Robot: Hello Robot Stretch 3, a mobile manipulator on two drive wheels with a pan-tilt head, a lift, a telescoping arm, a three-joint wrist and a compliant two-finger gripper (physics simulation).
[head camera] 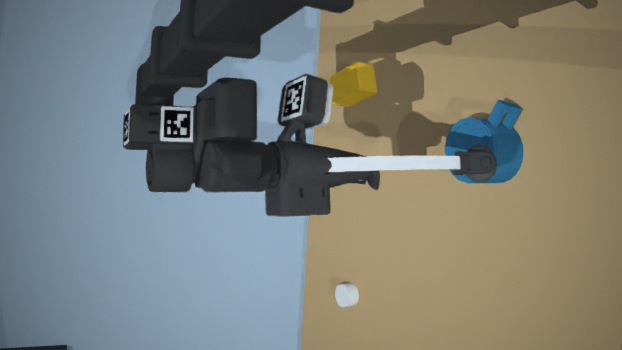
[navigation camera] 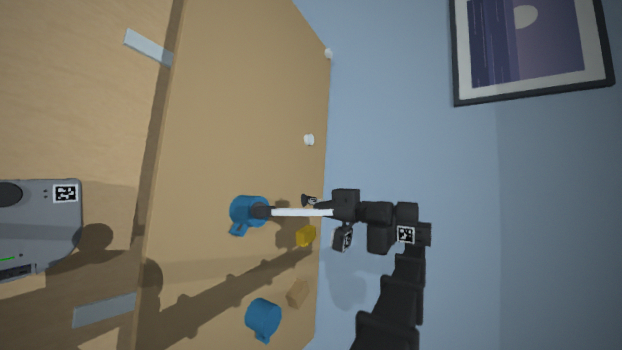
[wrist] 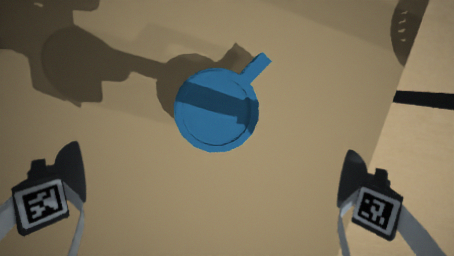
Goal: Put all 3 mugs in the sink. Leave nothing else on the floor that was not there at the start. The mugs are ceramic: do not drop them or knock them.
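A blue mug stands on end on the tan table top, its handle out to one side. Whether its open end faces up is hard to tell. A second blue mug stands farther along the table in the navigation view. My gripper is open and empty, pointing down above the table. In the wrist view the first mug shows between and beyond the two fingertips, touching neither. One fingertip overlaps it in the head view. A third mug and the sink do not show.
A yellow block lies near the table's wall side. A tan block lies near the second mug. White round pieces are along the wall side. A framed picture hangs on the wall. My base is beside the table.
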